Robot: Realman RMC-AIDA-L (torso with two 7-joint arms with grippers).
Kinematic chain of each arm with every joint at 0, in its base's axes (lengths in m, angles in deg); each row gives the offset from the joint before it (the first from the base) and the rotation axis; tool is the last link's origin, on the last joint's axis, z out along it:
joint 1: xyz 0 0 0.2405 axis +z
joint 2: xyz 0 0 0 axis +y
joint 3: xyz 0 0 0.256 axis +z
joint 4: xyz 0 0 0 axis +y
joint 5: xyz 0 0 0.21 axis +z
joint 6: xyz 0 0 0 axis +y
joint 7: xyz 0 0 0.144 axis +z
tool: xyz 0 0 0
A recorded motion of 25 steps. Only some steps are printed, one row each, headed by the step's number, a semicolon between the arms.
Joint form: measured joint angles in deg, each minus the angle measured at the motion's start. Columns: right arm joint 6, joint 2, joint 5, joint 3, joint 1, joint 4, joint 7; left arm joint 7, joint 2, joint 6, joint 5, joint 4, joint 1, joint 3.
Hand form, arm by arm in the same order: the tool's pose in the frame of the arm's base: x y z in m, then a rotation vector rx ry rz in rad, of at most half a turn. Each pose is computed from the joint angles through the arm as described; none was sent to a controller.
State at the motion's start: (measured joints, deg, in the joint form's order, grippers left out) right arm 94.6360 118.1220 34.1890 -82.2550 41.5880 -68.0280 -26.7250; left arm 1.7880 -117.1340 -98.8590 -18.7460 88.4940 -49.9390 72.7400
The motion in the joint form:
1: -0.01 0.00 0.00 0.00 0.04 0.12 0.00; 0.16 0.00 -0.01 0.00 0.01 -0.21 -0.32
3: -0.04 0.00 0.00 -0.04 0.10 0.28 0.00; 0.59 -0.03 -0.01 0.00 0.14 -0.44 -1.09
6: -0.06 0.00 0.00 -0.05 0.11 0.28 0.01; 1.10 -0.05 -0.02 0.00 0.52 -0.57 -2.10
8: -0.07 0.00 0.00 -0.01 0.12 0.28 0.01; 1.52 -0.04 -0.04 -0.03 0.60 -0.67 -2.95
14: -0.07 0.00 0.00 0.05 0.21 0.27 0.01; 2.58 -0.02 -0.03 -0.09 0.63 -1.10 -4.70
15: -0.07 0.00 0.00 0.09 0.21 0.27 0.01; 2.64 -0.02 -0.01 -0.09 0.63 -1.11 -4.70
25: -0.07 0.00 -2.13 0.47 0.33 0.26 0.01; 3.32 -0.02 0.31 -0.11 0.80 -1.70 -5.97
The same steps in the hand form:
1: 0.1701 0.3502 -0.0211 -2.6522 1.0952 -0.6604; -0.0837 0.3959 0.0708 -2.1362 -1.1522 0.2866
3: 0.1703 0.3502 -0.0215 -2.6524 1.0961 -0.6625; -0.0825 0.3969 0.0732 -2.1372 -1.1495 0.2746
6: 0.1702 0.3503 -0.0215 -2.6523 1.0958 -0.6622; -0.0815 0.3978 0.0768 -2.1359 -1.1468 0.2569
8: 0.1701 0.3504 -0.0214 -2.6520 1.0960 -0.6612; -0.0816 0.3987 0.0795 -2.1346 -1.1486 0.2457
14: 0.1696 0.3508 -0.0213 -2.6523 1.0945 -0.6596; -0.0806 0.4009 0.0848 -2.1356 -1.1459 0.2233
15: 0.1696 0.3508 -0.0212 -2.6520 1.0951 -0.6588; -0.0805 0.4009 0.0848 -2.1363 -1.1444 0.2233
25: 0.1733 0.3534 -0.0178 -2.6196 1.0854 -0.6858; -0.0770 0.4034 0.0891 -2.1371 -1.1331 0.1966

